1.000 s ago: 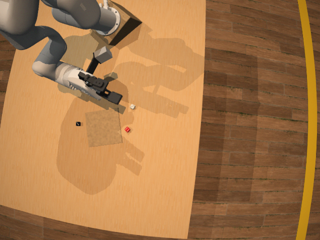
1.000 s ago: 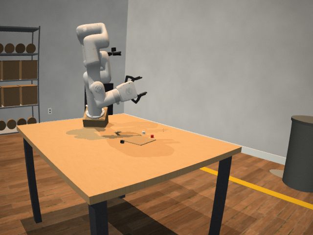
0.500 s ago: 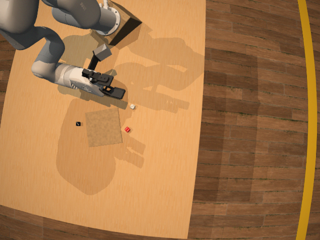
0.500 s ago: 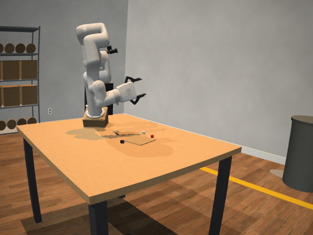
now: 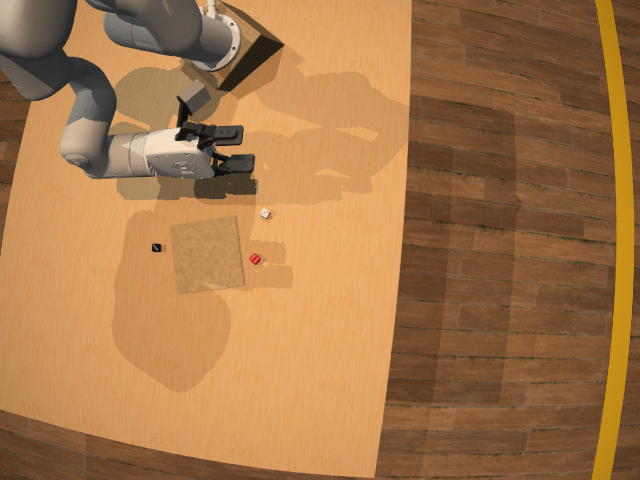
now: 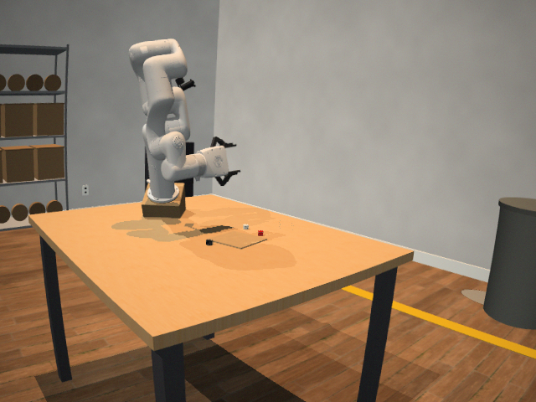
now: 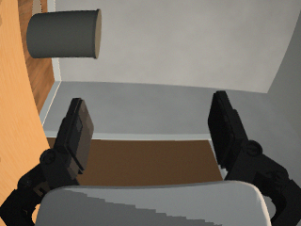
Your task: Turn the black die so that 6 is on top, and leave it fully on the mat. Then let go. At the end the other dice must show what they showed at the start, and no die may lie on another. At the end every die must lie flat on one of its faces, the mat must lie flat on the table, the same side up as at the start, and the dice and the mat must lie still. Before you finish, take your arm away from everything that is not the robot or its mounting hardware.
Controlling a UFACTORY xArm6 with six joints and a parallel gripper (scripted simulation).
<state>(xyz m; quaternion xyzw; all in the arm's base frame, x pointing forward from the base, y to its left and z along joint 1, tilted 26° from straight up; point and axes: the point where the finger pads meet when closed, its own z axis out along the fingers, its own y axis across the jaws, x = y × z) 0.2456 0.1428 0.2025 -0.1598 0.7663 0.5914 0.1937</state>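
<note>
My gripper is now 240 mm above the black die, 220 mm to the left of it and 100 mm short of it. From my hand the other things lie so: tan mat 240 mm below, 130 mm ahead, 120 mm to the right; red die 240 mm below, 140 mm ahead, 20 mm to the right; white die 240 mm below, 60 mm ahead, 10 mm to the left.
</note>
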